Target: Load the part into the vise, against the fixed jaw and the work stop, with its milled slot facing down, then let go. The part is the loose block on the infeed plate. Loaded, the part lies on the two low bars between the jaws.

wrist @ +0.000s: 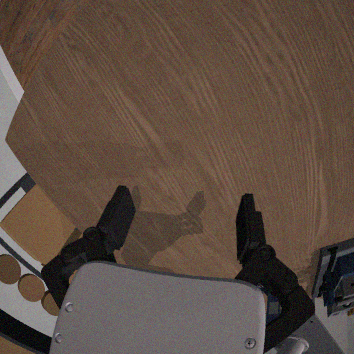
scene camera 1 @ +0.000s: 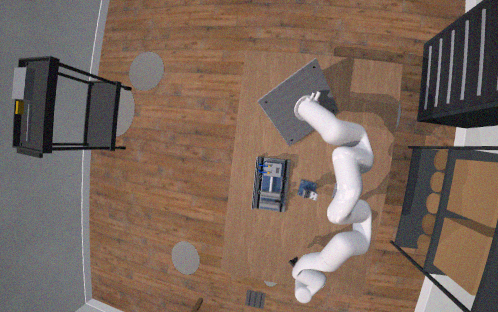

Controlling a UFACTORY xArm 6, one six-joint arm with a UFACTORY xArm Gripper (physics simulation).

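Where they show: gripper, between the fingertips: (wrist: 183, 202); arm's base, origin of its link: (wrist: 294, 342) (scene camera 1: 306, 107).
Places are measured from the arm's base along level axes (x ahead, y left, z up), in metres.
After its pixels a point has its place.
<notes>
The vise (scene camera 1: 271, 186) {y 0.004, x 0.435, z -0.065 m} (wrist: 341, 280) {y 0.085, x 0.528, z -0.085 m} is a long dark frame with a blue body and light metal pieces, left of the arm in the scene view and cut off at the right edge of the wrist view. A small blue piece (scene camera 1: 305, 187) {y 0.175, x 0.371, z -0.109 m} with a small pale block (scene camera 1: 313, 196) {y 0.211, x 0.380, z -0.001 m} at its corner lies between vise and arm. A grey sliver (scene camera 1: 334, 192) {y 0.339, x 0.334, z -0.141 m} shows beside the arm, mostly hidden. I cannot tell which is the loose part or the infeed plate. My gripper (scene camera 1: 293, 261) {y 0.341, x 0.762, z -0.066 m} (wrist: 183, 202) {y 0.341, x 0.762, z -0.066 m} is open and empty above the wooden table, well away from the vise.
The white arm (scene camera 1: 347, 175) {y 0.207, x 0.216, z 0.318 m} stretches along the right side of the table (scene camera 1: 250, 240) {y 0.030, x 0.813, z -0.150 m}. Its grey base plate (scene camera 1: 285, 105) {y -0.093, x 0.037, z 0.049 m} lies at the top of the scene view. A dark slatted plate (scene camera 1: 255, 299) is at the bottom. A black trolley (scene camera 1: 52, 105) stands far left.
</notes>
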